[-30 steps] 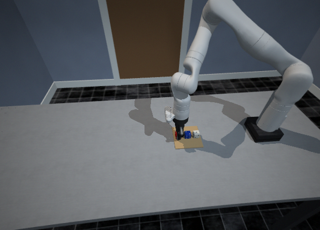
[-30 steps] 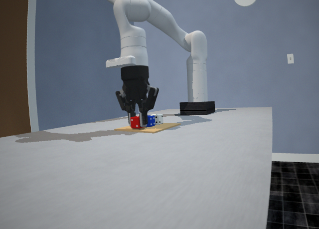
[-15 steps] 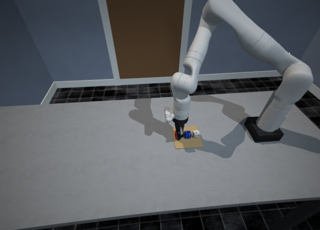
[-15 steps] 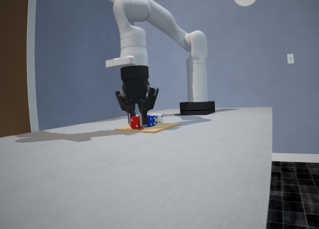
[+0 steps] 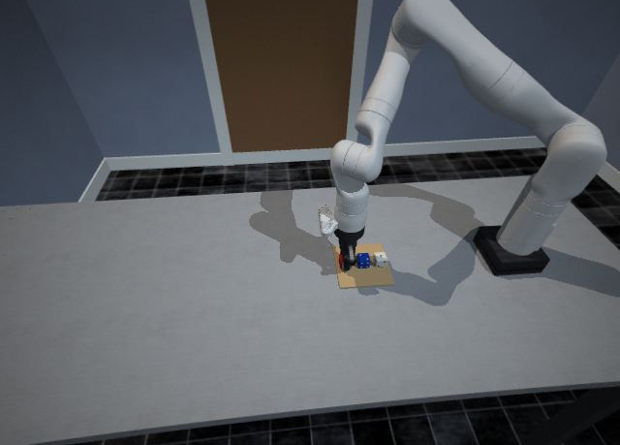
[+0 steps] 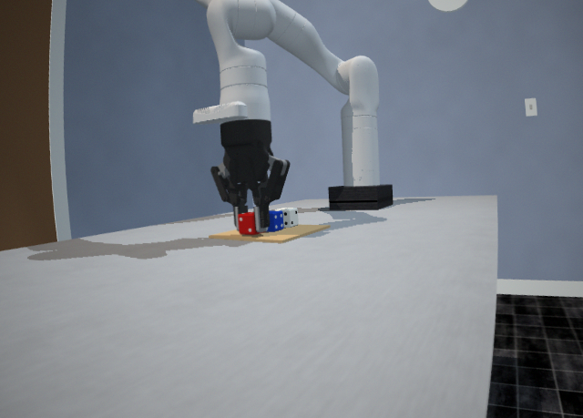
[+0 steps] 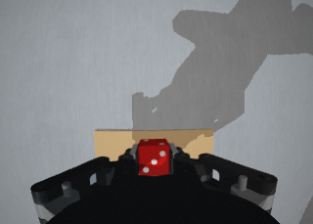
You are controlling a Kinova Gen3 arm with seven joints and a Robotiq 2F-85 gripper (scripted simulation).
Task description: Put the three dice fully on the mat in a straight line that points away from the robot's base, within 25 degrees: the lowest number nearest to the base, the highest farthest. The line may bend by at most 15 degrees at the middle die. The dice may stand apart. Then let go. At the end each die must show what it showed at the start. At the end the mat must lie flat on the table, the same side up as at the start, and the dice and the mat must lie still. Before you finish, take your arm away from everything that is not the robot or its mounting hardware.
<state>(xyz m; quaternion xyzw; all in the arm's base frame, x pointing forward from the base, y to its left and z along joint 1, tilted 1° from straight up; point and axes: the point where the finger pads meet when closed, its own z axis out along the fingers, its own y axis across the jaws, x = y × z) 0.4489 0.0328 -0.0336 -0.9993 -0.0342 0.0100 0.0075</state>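
Right now my hand is 1 cm above the red die. Also, from my hand: white die: 9 cm behind, 1 cm to the right, 1 cm below; tan mat: 5 cm behind, 3 cm below; blue die: 5 cm behind, 1 cm below.
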